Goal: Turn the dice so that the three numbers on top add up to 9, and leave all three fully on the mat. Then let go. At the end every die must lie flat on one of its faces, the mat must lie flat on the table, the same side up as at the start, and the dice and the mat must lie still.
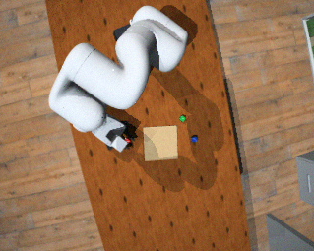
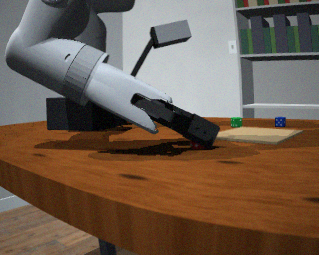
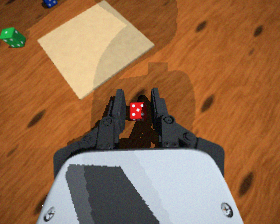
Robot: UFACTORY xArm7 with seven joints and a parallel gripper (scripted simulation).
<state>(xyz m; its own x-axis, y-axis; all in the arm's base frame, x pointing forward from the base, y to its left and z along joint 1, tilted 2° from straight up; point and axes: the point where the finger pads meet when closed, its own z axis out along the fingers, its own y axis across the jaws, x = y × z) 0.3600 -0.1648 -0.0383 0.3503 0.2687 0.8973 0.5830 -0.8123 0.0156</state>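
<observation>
Right now the red die is 1 cm below my hand. From my hand the other things lie so: blue die (27 cm to the left, 9 cm ahead, 1 cm below); then tan mat (13 cm to the left, 6 cm ahead, 2 cm below); then green die (24 cm to the left, 1 cm below, 1 cm behind).
</observation>
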